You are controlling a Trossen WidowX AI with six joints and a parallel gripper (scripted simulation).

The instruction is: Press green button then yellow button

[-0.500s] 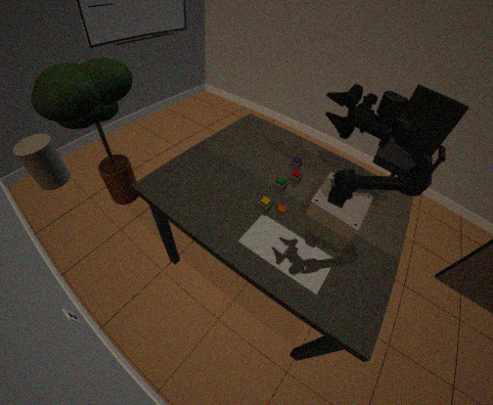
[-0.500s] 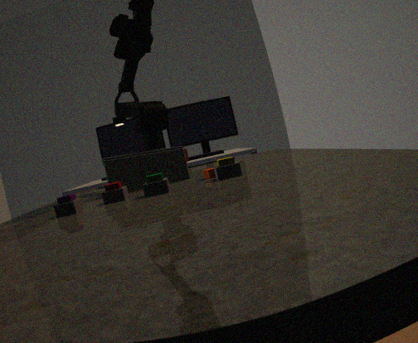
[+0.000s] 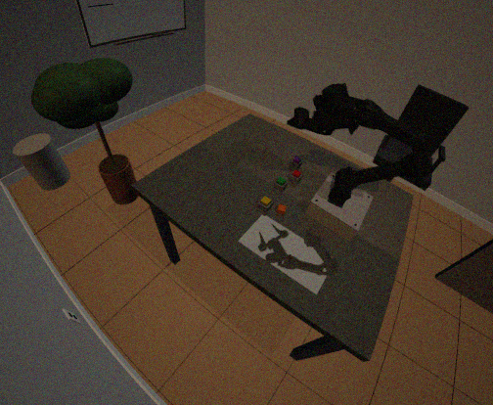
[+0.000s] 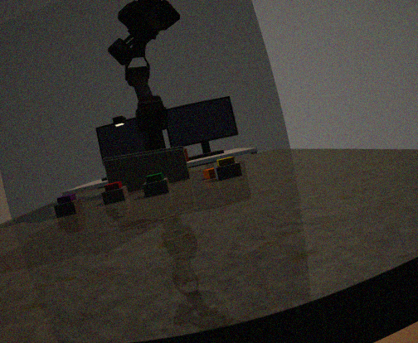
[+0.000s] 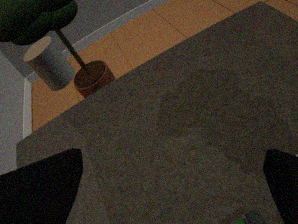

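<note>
Right now my gripper tip is 10 mm past the green button, 20 mm to the left of it and 290 mm above it. The rest, counted from my gripper tip: orange block: 60 mm behind, 110 mm to the left, 310 mm below; then yellow button: 10 mm ahead, 130 mm to the left, 290 mm below; then red button: 50 mm behind, 110 mm to the right, 290 mm below.
</note>
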